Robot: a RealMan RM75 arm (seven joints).
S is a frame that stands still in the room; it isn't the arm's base.
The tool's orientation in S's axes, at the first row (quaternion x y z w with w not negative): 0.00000 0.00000 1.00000 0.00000
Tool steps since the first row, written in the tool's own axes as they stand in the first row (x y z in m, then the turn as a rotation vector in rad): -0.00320 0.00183 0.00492 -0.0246 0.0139 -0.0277; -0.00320 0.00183 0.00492 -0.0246 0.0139 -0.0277; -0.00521 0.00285 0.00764 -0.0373 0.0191 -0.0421; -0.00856 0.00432 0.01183 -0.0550 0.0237 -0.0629; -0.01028 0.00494 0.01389 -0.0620 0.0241 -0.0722; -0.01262 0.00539 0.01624 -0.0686 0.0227 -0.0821; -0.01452 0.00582 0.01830 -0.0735 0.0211 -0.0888
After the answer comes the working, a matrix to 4 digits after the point.
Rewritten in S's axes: 0.00320 -0.00183 0.00492 0.0246 -0.0139 -0.0277; 0.00320 -0.00183 0.00492 0.0246 -0.0139 -0.0277; 0.00521 -0.00285 0.00764 0.0373 -0.0191 -0.0421; 0.00856 -0.00432 0.01183 0.0550 -0.0237 -0.0629; 0.01028 -0.00494 0.01389 0.0620 -0.0241 -0.0722; 0.01262 -0.00539 0.01624 0.0686 -0.0227 -0.0821; 0.01452 -0.00582 0.01830 0.0735 -0.0211 -0.0888
The tool's axes in the first row as the columns of a matrix, in S's axes (rounded; the answer above uses it unrounded):
-1.0000 0.0000 0.0000
0.0000 -1.0000 0.0000
0.0000 0.0000 1.0000

